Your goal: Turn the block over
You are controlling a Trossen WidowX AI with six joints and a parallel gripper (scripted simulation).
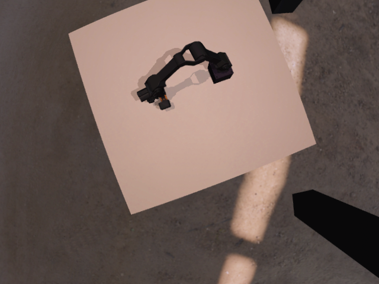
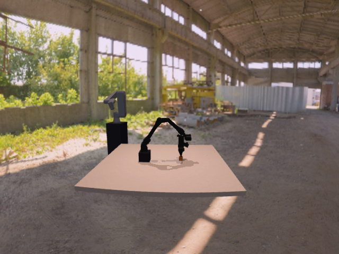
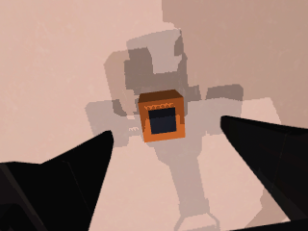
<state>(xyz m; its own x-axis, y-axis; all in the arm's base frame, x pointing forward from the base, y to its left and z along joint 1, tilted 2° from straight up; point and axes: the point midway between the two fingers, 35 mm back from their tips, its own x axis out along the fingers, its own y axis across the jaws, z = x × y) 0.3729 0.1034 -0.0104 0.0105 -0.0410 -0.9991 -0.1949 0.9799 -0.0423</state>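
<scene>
Now: gripper tip 30 mm above the block.
</scene>
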